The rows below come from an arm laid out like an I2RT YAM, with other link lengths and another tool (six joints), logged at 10 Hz.
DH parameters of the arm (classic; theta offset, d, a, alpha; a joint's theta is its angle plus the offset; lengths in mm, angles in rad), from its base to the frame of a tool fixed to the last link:
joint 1: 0 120.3 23.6 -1.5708
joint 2: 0 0 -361.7 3.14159
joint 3: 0.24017 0 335.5 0
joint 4: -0.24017 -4.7 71 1.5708
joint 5: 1.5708 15.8 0 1.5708
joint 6: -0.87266 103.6 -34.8 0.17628
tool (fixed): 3.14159 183.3 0 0
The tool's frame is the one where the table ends.
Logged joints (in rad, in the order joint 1, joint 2, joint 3, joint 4, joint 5, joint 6), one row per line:
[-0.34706, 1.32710, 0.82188, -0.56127, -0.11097, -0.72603]
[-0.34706, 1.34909, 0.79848, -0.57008, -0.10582, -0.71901]
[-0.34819, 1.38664, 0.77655, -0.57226, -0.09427, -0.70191]
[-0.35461, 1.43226, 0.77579, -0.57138, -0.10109, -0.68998]
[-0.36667, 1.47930, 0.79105, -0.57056, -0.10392, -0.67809]
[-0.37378, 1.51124, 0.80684, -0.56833, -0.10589, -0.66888]
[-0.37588, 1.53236, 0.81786, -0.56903, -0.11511, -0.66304]
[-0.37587, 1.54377, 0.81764, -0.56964, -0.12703, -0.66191]
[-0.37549, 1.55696, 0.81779, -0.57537, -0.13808, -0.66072]
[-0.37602, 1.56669, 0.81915, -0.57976, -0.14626, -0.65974]
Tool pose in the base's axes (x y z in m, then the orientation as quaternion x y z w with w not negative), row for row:
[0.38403, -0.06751, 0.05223, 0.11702, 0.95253, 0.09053, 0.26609]
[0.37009, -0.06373, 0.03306, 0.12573, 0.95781, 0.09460, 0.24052]
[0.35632, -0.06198, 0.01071, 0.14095, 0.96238, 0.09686, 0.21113]
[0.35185, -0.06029, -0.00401, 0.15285, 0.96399, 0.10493, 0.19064]
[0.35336, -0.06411, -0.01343, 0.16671, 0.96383, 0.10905, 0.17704]
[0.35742, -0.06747, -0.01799, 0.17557, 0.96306, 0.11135, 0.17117]
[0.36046, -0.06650, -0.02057, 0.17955, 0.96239, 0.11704, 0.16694]
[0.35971, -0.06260, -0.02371, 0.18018, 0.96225, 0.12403, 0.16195]
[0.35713, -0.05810, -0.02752, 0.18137, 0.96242, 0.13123, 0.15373]
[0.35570, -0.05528, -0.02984, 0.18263, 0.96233, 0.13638, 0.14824]
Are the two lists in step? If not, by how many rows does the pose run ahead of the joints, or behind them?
They are in step.
